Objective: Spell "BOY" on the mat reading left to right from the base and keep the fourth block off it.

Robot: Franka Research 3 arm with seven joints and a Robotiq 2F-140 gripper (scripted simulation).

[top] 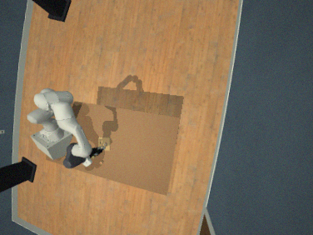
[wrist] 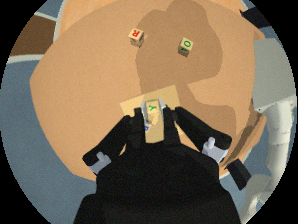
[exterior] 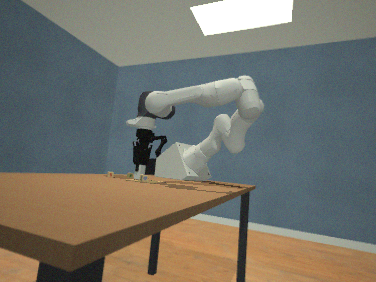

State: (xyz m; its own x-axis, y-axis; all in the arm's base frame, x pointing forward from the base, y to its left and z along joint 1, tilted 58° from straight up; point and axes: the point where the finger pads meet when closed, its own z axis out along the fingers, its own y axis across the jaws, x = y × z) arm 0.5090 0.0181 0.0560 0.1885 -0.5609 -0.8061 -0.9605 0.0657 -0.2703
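My gripper is now 1 cm past the mat, 4 cm to the right of it and 4 cm above it.
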